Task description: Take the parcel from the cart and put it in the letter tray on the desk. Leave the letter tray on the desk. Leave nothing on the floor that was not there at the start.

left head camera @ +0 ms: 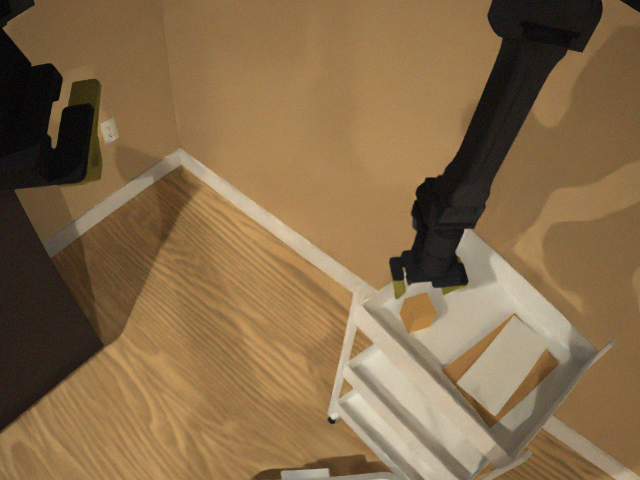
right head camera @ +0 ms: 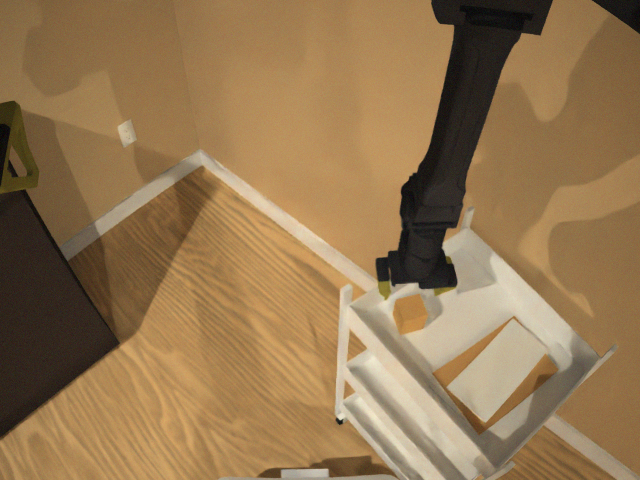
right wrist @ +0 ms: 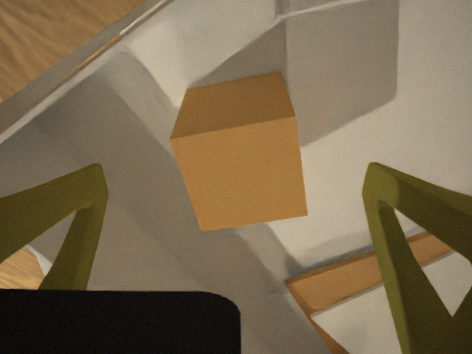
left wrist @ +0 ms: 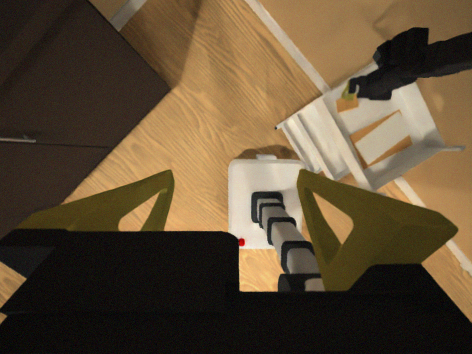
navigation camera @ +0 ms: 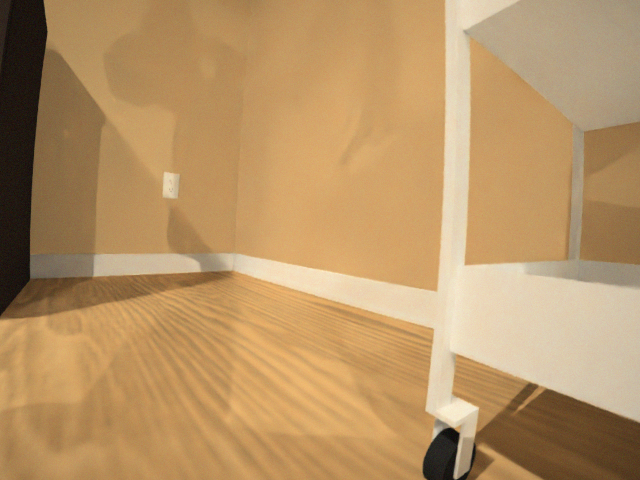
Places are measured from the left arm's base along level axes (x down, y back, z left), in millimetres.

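Pixels of known places: left gripper, fingertip midpoint: (left head camera: 46, 177) (left wrist: 235, 176); right gripper, fingertip midpoint: (left head camera: 419, 294) (right head camera: 410, 295) (right wrist: 235, 177) (left wrist: 354, 96).
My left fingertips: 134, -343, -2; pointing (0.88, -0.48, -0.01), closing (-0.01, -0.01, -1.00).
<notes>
Behind a point stands the place of what it marks, as x, y, z.
The parcel, a small brown box (left head camera: 418, 312) {691, -546, -445} (right head camera: 409, 314) {691, -545, -446} (left wrist: 347, 104) {691, -551, -437} (right wrist: 240, 170) {691, -566, -451}, stands on the top tray of the white cart (left head camera: 398, 351) {699, -470, -394} (right head camera: 400, 364) {681, -437, -416} (left wrist: 342, 135) {680, -432, -420} (navigation camera: 455, 155) {1124, -562, -322}, near its corner. My right gripper (left head camera: 424, 291) {672, -575, -449} (right head camera: 413, 293) {672, -575, -449} (right wrist: 235, 177) {672, -575, -449} is open above it; in the right wrist view the parcel appears between the spread fingertips, with tray surface on both sides. My left gripper (left wrist: 235, 176) {135, -343, -2} is open and empty, high over my white base. The dark brown desk (left head camera: 36, 320) {994, -716, 543} (right head camera: 46, 320) {997, -705, 554} (left wrist: 75, 75) {711, -657, 606} shows at the left. The letter tray does not show.
A larger flat brown box with a white top (left head camera: 504, 361) {734, -432, -626} (right head camera: 491, 369) {734, -427, -608} (left wrist: 382, 137) {734, -431, -626} lies on the same cart tray, beside the parcel. The cart stands close to the wall, on wheels (navigation camera: 448, 457) {1368, -554, -334}. Wood floor lies between cart and desk. My white base (left wrist: 242, 180) {1150, -184, -58} is beside the cart.
</notes>
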